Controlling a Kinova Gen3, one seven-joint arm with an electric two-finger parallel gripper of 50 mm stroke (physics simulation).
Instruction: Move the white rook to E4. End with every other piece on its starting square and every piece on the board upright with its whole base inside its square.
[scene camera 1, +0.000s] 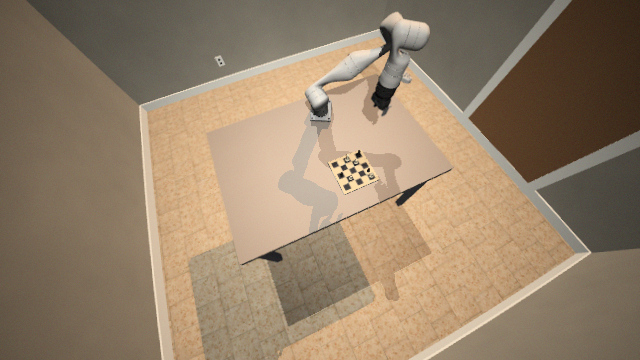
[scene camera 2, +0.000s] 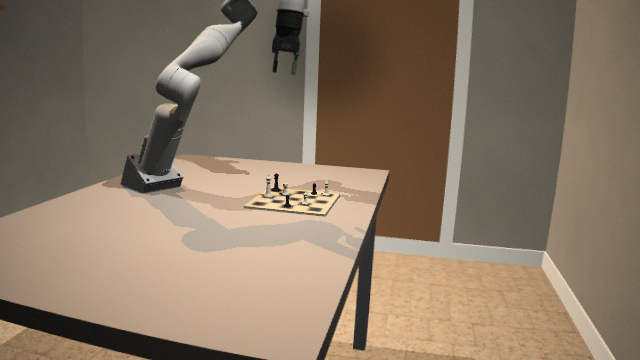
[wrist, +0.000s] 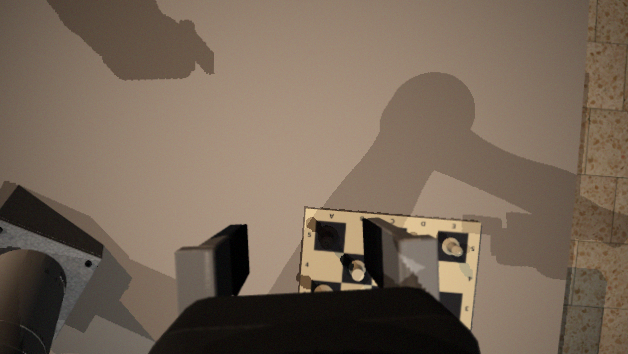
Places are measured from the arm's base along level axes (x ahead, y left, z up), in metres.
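Pixels of known places: gripper, fingertip midpoint: (scene camera 1: 379, 110) (scene camera 2: 283, 73) (wrist: 306, 246); arm's base, link origin: (scene camera 2: 155, 166) (wrist: 25, 283).
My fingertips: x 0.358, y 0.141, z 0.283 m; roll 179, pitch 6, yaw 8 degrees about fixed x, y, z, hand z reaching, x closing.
Observation:
For each thing: its top centre in the pictures, then the offset to it from my fingertips.
- rook, top centre: (wrist: 357, 275) (scene camera 2: 285, 183) (scene camera 1: 356, 159) dx +0.042, dy -0.090, dz -0.312 m
- tall white piece, top centre: (scene camera 2: 268, 174) (scene camera 1: 348, 153) dx +0.003, dy -0.128, dz -0.282 m
- black pawn, top centre: (scene camera 2: 314, 183) (scene camera 1: 369, 168) dx +0.118, dy -0.050, dz -0.313 m
A small white piece, apparently the rook (scene camera 1: 356, 162) (scene camera 2: 285, 189) (wrist: 357, 270), stands upright on B4 of the chessboard (scene camera 1: 345, 193) (scene camera 2: 320, 213) (wrist: 475, 250). E4 holds no piece. My gripper (scene camera 1: 383, 112) (scene camera 2: 285, 73) (wrist: 306, 246) is open and empty, high above the table beyond the board's A side. In the wrist view its right finger hides part of the board, and its body covers the lower rows. A white piece (scene camera 1: 371, 176) (scene camera 2: 326, 188) (wrist: 452, 246) stands on E5, beside E4.
A black piece (scene camera 1: 358, 154) (scene camera 2: 276, 182) stands on A5, a tall white piece (scene camera 1: 347, 159) (scene camera 2: 268, 186) on A3, a black pawn (scene camera 1: 368, 170) (scene camera 2: 314, 189) on D5, a white piece (scene camera 1: 350, 178) (scene camera 2: 305, 198) on D2 and a black piece (scene camera 1: 341, 175) (scene camera 2: 287, 201) on C1.

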